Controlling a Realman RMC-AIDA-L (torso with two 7-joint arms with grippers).
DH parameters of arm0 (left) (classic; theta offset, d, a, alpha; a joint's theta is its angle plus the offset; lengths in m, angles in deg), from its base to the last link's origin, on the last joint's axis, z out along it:
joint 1: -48.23 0.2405 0 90
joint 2: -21.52 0 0 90
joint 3: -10.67 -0.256 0 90
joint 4: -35.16 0 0 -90
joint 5: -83.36 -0.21 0 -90
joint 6: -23.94 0 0 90
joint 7: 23.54 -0.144 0 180
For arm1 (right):
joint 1: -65.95 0.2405 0 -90
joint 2: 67.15 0 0 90
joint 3: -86.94 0.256 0 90
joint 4: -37.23 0 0 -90
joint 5: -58.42 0.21 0 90
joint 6: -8.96 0 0 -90
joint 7: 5.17 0.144 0 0
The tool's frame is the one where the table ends.
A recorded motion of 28 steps. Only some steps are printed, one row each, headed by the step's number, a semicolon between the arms.
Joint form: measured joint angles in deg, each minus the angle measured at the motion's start. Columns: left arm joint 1, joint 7, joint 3, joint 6, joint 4, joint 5, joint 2; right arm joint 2, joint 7, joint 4, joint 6, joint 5, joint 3, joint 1.
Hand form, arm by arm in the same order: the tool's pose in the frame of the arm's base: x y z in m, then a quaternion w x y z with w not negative. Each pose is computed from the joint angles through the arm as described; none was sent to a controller.
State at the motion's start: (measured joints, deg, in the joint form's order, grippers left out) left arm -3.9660 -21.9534 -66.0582 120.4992 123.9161 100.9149 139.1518; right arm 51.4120 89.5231 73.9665 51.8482 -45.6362 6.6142 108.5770
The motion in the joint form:
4: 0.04 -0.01 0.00 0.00 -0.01 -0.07 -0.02; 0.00 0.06 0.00 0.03 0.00 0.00 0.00
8: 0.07 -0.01 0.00 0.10 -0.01 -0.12 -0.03; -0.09 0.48 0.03 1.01 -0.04 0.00 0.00
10: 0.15 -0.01 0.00 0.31 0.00 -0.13 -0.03; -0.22 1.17 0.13 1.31 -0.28 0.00 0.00
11: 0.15 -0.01 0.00 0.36 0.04 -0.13 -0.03; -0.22 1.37 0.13 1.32 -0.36 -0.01 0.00
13: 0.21 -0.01 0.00 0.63 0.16 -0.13 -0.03; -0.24 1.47 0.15 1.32 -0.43 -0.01 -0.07
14: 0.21 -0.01 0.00 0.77 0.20 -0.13 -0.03; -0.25 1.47 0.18 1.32 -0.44 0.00 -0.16
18: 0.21 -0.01 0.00 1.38 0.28 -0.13 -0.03; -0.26 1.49 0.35 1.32 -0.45 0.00 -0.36
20: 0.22 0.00 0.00 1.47 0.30 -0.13 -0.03; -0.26 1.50 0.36 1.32 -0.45 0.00 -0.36
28: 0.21 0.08 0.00 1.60 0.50 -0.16 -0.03; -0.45 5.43 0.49 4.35 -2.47 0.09 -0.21
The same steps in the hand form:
4: -0.0620 0.3981 0.0583 0.35769 -0.82728 -0.42072 0.10326; 0.1910 0.4248 -0.0669 0.26005 -0.94826 0.16784 0.07078
8: -0.0624 0.3979 0.0585 0.35777 -0.82686 -0.42122 0.10426; 0.1906 0.4231 -0.0674 0.25227 -0.94984 0.17033 0.07183
10: -0.0633 0.3974 0.0584 0.35707 -0.82634 -0.42240 0.10601; 0.1908 0.4230 -0.0666 0.25048 -0.94968 0.17390 0.07153
11: -0.0632 0.3973 0.0585 0.35703 -0.82637 -0.42235 0.10614; 0.1910 0.4229 -0.0667 0.25023 -0.94954 0.17515 0.07133
13: -0.0637 0.3967 0.0587 0.35643 -0.82611 -0.42300 0.10759; 0.1916 0.4228 -0.0665 0.25040 -0.94936 0.17607 0.07086
14: -0.0637 0.3964 0.0587 0.35607 -0.82604 -0.42322 0.10838; 0.1922 0.4226 -0.0663 0.25066 -0.94920 0.17659 0.07072
18: -0.0644 0.3951 0.0587 0.35420 -0.82556 -0.42469 0.11236; 0.1929 0.4223 -0.0659 0.25134 -0.94890 0.17715 0.07091
20: -0.0646 0.3949 0.0588 0.35396 -0.82543 -0.42501 0.11290; 0.1929 0.4223 -0.0659 0.25137 -0.94889 0.17716 0.07097
28: -0.0641 0.3946 0.0592 0.35448 -0.82533 -0.42489 0.11248; 0.1935 0.4167 -0.0680 0.22566 -0.95158 0.19815 0.06569

